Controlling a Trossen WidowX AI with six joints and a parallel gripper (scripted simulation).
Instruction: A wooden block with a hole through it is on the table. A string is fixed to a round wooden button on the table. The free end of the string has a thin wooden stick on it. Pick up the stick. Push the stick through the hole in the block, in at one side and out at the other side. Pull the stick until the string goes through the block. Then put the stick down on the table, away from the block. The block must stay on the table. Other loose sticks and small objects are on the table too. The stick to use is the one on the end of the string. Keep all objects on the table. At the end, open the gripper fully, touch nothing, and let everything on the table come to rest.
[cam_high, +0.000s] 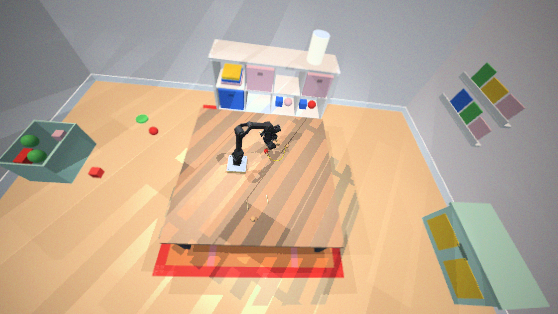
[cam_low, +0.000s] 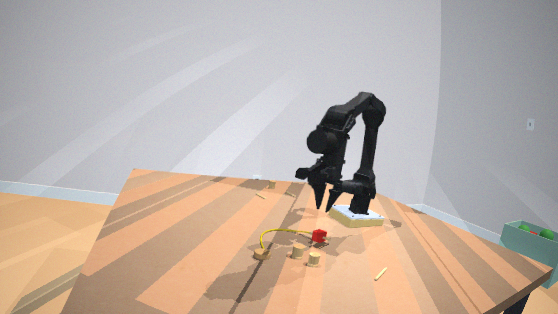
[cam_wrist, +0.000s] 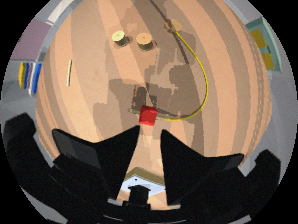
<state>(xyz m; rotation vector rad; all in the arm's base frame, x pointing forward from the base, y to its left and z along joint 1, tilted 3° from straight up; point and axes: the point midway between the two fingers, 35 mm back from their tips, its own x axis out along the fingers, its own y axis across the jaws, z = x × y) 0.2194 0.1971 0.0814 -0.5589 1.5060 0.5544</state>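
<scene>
My gripper tip is 10 mm past the block and 80 mm above it. Also, from my gripper tip: round wooden button (170 mm ahead, 120 mm to the left, 90 mm below).
</scene>
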